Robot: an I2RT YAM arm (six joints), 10 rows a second.
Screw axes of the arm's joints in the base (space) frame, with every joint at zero. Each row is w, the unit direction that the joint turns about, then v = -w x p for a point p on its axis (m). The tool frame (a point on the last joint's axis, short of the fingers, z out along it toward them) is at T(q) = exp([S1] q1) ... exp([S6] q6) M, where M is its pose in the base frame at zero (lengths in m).
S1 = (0, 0, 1, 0.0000, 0.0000, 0.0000)
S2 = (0, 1, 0, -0.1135, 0.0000, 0.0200)
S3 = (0, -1, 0, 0.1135, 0.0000, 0.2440)
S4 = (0, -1, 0, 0.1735, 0.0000, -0.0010)
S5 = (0, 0, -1, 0.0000, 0.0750, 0.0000)
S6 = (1, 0, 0, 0.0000, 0.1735, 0.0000)
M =
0 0 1 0.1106
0 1 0 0.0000
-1 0 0 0.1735
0 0 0 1
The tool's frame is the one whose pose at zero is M.
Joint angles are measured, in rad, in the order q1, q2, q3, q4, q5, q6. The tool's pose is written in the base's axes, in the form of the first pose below.
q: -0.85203, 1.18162, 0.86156, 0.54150, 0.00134, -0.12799
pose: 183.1 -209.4 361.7 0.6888 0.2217 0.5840 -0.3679
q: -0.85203, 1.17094, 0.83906, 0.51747, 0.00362, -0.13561
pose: 181.7 -207.9 353.8 0.6771 0.2252 0.5975 -0.3658
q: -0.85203, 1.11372, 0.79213, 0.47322, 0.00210, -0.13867
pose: 173.3 -198.2 346.4 0.6671 0.2282 0.6102 -0.3612
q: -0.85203, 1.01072, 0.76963, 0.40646, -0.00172, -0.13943
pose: 158.1 -180.7 355.0 0.6715 0.2248 0.6059 -0.3625
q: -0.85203, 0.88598, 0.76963, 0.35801, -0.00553, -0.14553
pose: 138.2 -157.7 375.4 0.6921 0.2113 0.5794 -0.3751
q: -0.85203, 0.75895, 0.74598, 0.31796, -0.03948, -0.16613
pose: 118.7 -133.6 384.9 0.7096 0.1839 0.5623 -0.3827
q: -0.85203, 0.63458, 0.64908, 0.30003, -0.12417, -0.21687
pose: 105.7 -114.1 367.4 0.7135 0.1355 0.5729 -0.3800
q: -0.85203, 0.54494, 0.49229, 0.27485, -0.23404, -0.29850
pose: 103.7 -106.0 321.3 0.6906 0.0817 0.6214 -0.3609
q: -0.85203, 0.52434, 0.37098, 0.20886, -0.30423, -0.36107
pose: 107.2 -106.3 273.5 0.6493 0.0583 0.6857 -0.3238
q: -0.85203, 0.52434, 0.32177, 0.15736, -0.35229, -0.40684
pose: 108.6 -105.4 250.3 0.6245 0.0390 0.7209 -0.2981
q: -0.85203, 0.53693, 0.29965, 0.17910, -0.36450, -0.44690
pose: 109.9 -106.4 243.0 0.6172 0.0221 0.7257 -0.3031
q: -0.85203, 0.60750, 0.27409, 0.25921, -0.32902, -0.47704
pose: 115.2 -114.2 232.7 0.6024 0.0253 0.7311 -0.3194
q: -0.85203, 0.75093, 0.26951, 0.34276, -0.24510, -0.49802
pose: 124.6 -129.4 218.4 0.5663 0.0528 0.7512 -0.3351
